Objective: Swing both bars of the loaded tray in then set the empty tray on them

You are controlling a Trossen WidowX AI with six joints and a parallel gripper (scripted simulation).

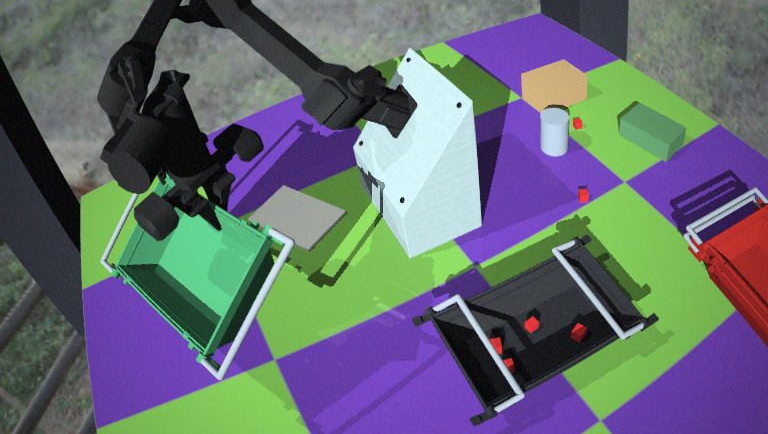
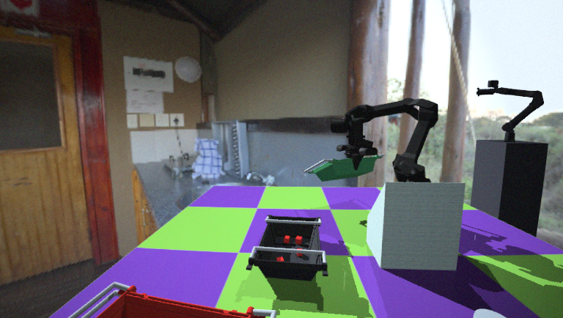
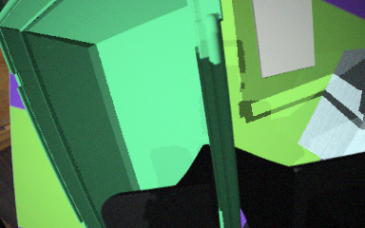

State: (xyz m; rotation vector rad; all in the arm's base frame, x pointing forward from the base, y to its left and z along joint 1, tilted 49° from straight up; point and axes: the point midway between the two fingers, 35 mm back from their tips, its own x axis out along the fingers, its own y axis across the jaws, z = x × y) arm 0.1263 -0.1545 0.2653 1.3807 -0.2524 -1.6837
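Right now the green tray is 60 mm to the right of my gripper tip and 40 mm ahead of it. From my gripper tip the other things lie so: white sheet (180 mm below, 170 mm behind, 100 mm to the left); orange box (680 mm to the left, 240 mm behind, 150 mm below); grey cylinder (580 mm to the left, 150 mm below, 110 mm behind).
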